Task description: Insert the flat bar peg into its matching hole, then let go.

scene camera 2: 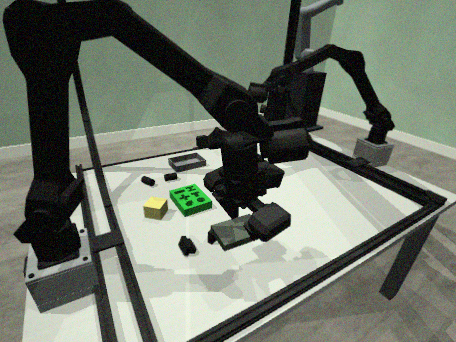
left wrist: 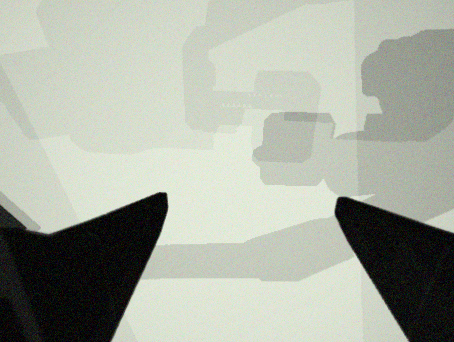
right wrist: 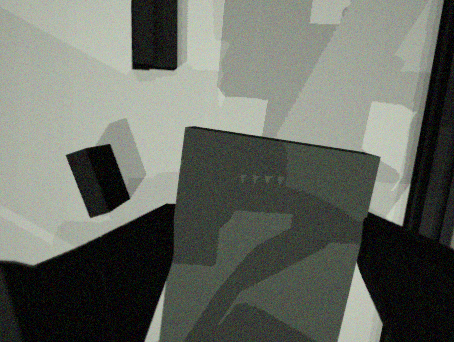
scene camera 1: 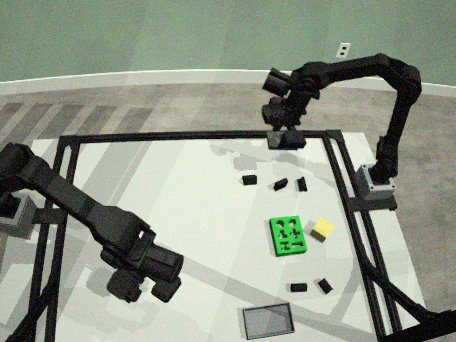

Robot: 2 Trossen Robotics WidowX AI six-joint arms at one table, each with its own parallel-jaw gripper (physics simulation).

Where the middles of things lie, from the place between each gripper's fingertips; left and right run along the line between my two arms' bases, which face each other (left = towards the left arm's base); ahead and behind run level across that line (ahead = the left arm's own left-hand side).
Now: left hand 29 cm to the left of the grey tray (scene camera 1: 276, 315), 12 cm past it and 6 cm above it. From my left hand the other things lie so: grey slab (scene camera 2: 230, 234) (42 cm to the right, 37 cm ahead, 3 cm above); then green hole board (scene camera 1: 288, 240) (39 cm to the right, 10 cm ahead, 6 cm below).
Right now my right hand is 50 cm past the grey tray, 12 cm to the right of it and 9 cm above it. The rest, counted from my right hand: grey slab: 2 cm to the right; then green hole board: 27 cm behind, 1 cm to the left, 9 cm below.
